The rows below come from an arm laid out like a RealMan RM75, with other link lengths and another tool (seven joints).
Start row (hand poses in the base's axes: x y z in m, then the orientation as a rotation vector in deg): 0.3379 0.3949 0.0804 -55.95 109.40 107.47
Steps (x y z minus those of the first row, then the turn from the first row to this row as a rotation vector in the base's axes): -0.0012 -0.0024 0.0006 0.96 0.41 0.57; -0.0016 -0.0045 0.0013 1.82 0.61 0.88; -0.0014 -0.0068 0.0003 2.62 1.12 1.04; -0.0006 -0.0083 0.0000 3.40 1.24 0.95; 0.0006 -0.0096 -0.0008 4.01 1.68 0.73; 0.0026 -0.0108 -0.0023 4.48 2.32 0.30; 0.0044 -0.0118 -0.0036 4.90 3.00 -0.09
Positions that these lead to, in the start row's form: 0.3367 0.3925 0.0810 -55.99 108.47 108.87; 0.3363 0.3904 0.0817 -55.93 107.56 109.87; 0.3365 0.3881 0.0807 -55.47 106.91 110.99; 0.3373 0.3866 0.0804 -55.03 106.10 111.62; 0.3385 0.3853 0.0796 -54.25 105.68 112.32; 0.3405 0.3841 0.0781 -53.13 105.55 112.96; 0.3423 0.3831 0.0768 -52.03 105.49 113.62
